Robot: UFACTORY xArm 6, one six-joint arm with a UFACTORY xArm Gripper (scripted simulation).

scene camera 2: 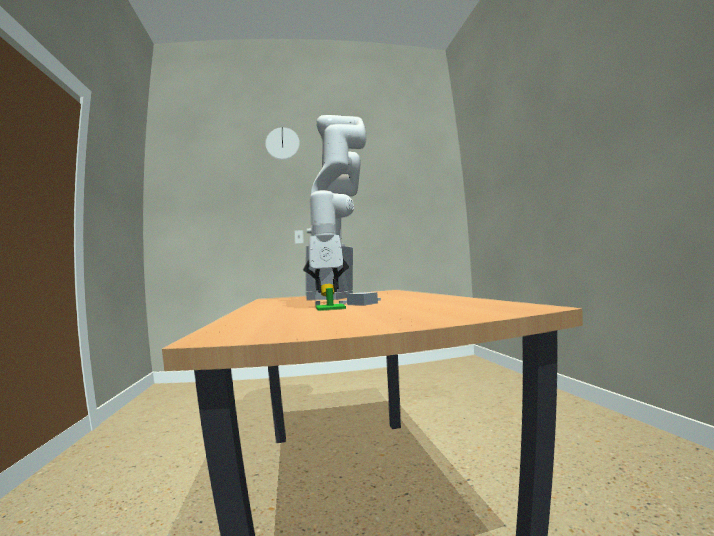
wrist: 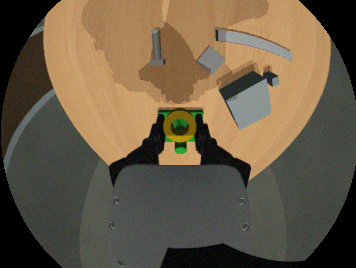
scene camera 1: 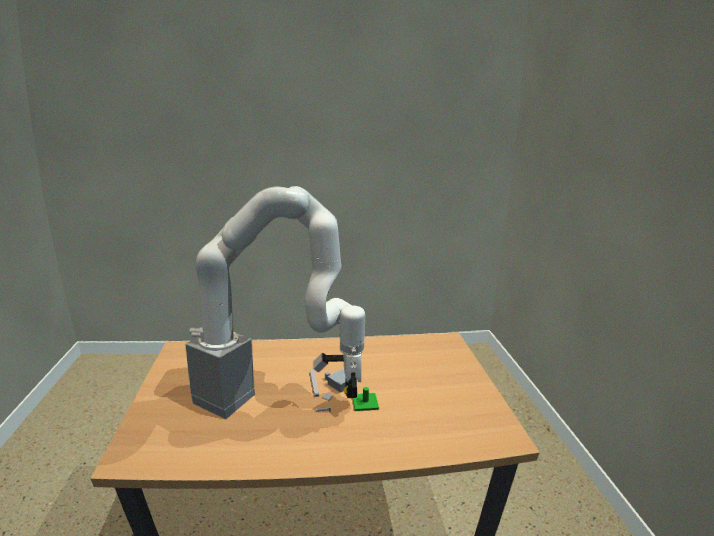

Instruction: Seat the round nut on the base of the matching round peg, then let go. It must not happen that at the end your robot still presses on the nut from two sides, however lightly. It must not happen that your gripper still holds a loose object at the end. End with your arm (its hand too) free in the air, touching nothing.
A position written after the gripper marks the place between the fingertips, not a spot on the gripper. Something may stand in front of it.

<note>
In view: the gripper [scene camera 2: 327,292], a grey block [wrist: 248,99] and a long bar [wrist: 221,35].
The gripper also shows in the wrist view [wrist: 179,122] and in scene camera 1 [scene camera 1: 351,392].
</note>
